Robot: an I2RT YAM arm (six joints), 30 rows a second.
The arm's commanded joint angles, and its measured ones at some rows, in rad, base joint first. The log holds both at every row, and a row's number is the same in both.
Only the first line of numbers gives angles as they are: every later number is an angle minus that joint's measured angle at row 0.
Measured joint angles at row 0:
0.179, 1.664, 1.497, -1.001, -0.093, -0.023
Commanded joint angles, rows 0 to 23:
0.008, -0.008, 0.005, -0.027, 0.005, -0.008
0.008, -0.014, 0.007, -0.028, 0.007, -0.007
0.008, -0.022, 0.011, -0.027, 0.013, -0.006
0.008, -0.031, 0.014, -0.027, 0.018, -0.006
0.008, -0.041, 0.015, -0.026, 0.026, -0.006
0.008, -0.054, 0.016, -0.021, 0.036, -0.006
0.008, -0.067, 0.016, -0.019, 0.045, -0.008
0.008, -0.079, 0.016, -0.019, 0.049, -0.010
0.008, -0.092, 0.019, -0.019, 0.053, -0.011
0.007, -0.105, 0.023, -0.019, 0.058, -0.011
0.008, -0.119, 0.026, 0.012, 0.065, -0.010
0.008, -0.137, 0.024, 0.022, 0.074, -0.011
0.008, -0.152, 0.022, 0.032, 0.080, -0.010
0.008, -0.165, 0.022, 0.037, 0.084, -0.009
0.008, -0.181, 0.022, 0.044, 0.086, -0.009
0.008, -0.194, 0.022, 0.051, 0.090, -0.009
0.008, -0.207, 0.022, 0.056, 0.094, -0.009
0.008, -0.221, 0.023, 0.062, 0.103, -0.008
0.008, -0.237, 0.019, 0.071, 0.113, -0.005
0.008, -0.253, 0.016, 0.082, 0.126, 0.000
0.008, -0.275, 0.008, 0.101, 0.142, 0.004
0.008, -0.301, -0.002, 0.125, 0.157, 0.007
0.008, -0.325, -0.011, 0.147, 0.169, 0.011
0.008, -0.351, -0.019, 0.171, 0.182, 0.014
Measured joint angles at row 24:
0.001, -0.282, -0.006, 0.102, 0.120, 0.002
